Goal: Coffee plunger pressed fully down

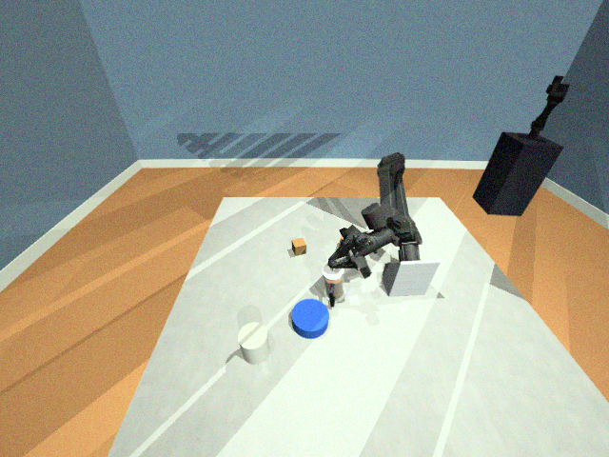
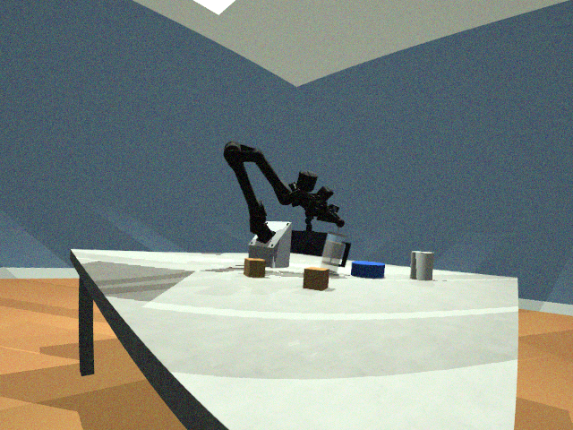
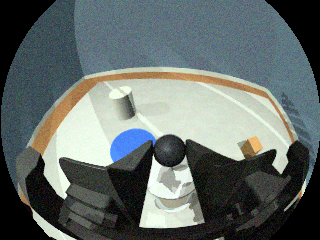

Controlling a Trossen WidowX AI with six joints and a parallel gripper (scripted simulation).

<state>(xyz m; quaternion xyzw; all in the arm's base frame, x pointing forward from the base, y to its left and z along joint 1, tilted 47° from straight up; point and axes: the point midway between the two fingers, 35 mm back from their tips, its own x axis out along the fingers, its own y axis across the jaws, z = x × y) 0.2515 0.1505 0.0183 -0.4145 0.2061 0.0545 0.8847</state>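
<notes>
Right now the coffee press is 20 mm behind my gripper tip and 90 mm below it. The rest, counted from my gripper tip: cream cylinder (210 mm ahead, 210 mm to the left, 130 mm below); blue flat disc (50 mm ahead, 100 mm to the left, 160 mm below).
</notes>
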